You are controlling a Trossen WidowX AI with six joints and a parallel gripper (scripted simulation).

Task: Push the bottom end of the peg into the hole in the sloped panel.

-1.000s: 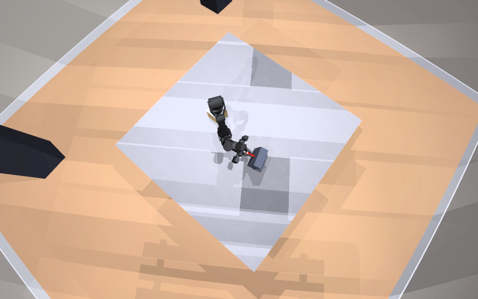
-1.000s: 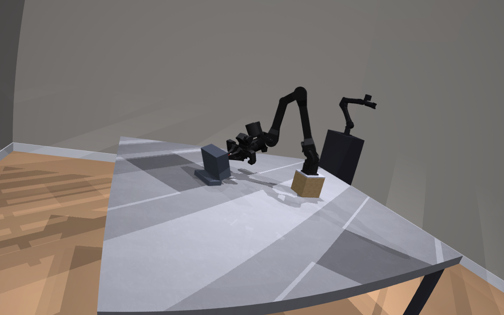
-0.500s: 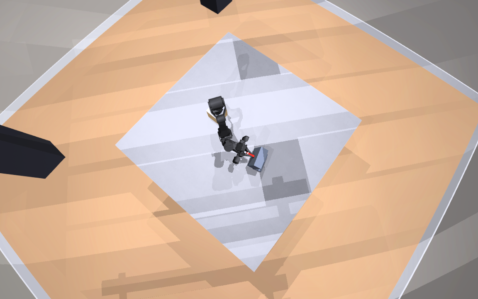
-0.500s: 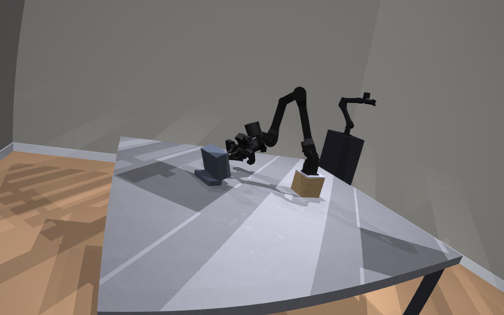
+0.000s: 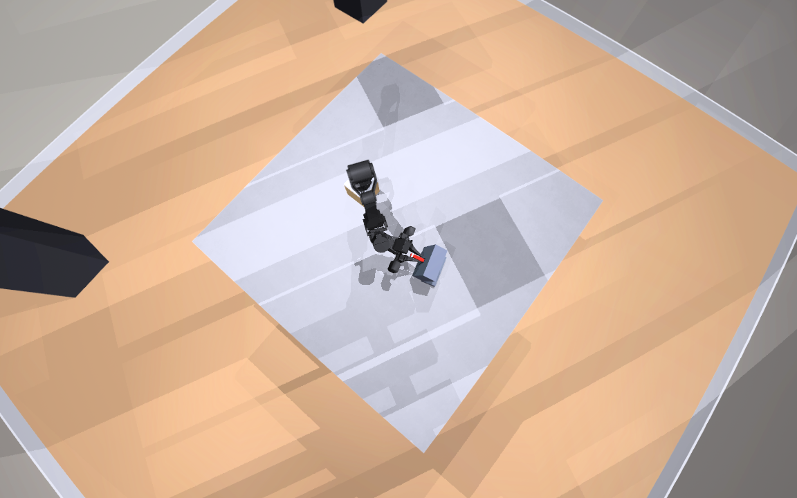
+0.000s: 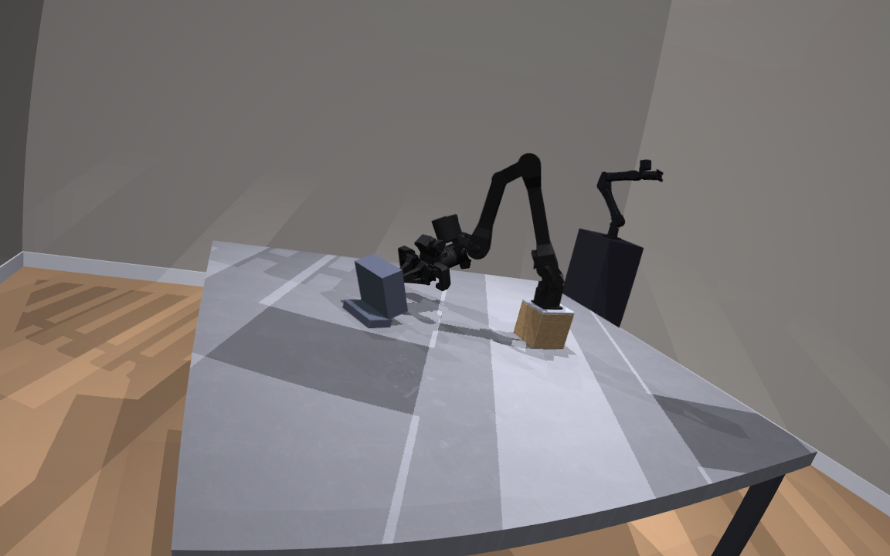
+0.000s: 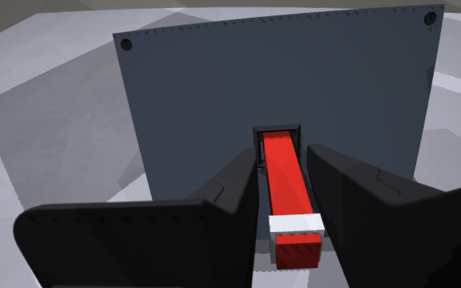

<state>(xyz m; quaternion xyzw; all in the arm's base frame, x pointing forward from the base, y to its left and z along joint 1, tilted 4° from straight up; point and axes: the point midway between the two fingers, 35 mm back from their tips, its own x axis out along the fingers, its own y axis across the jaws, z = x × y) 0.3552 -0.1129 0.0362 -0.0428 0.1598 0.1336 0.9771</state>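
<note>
Right now my gripper tip is 20 mm past the red square peg. Also, from my gripper tip: sloped panel (40 mm ahead, 10 mm to the left, 20 mm below); then low foot (60 mm ahead, 20 mm to the left, 90 mm below).
</note>
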